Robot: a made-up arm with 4 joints. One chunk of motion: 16 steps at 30 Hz.
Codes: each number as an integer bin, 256 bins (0 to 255) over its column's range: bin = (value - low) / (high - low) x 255, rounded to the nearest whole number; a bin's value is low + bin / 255 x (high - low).
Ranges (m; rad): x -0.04..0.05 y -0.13..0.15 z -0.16..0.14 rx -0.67..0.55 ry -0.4..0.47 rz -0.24..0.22
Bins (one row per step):
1: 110 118 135 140 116 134
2: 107 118 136 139 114 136
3: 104 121 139 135 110 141
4: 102 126 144 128 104 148
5: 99 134 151 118 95 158
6: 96 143 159 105 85 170
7: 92 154 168 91 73 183
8: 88 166 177 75 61 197
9: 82 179 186 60 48 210
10: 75 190 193 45 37 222
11: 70 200 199 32 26 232
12: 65 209 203 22 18 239
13: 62 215 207 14 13 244
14: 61 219 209 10 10 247
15: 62 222 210 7 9 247
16: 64 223 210 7 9 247
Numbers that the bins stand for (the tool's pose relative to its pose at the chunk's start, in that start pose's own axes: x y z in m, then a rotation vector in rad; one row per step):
1: -0.0012 -0.0004 -0.0012 -0.0002 -0.0042 0.0017
2: -0.0022 -0.0004 0.0000 -0.0050 -0.0111 0.0053
3: -0.0033 0.0029 0.0035 -0.0241 -0.0247 0.0144
4: -0.0040 0.0084 0.0094 -0.0576 -0.0452 0.0270
5: -0.0051 0.0171 0.0176 -0.1055 -0.0759 0.0450
6: -0.0061 0.0270 0.0271 -0.1676 -0.1100 0.0667
7: -0.0075 0.0391 0.0376 -0.2346 -0.1509 0.0901
8: -0.0089 0.0523 0.0482 -0.3112 -0.1919 0.1154
9: -0.0111 0.0665 0.0588 -0.3829 -0.2362 0.1388
10: -0.0135 0.0786 0.0671 -0.4547 -0.2738 0.1605
11: -0.0153 0.0896 0.0741 -0.5169 -0.3113 0.1785
12: -0.0171 0.0995 0.0788 -0.5647 -0.3386 0.1911
13: -0.0181 0.1061 0.0835 -0.6030 -0.3556 0.2002
14: -0.0185 0.1105 0.0859 -0.6222 -0.3659 0.2056
15: -0.0181 0.1138 0.0871 -0.6365 -0.3693 0.2056
16: -0.0174 0.1149 0.0871 -0.6365 -0.3693 0.2056

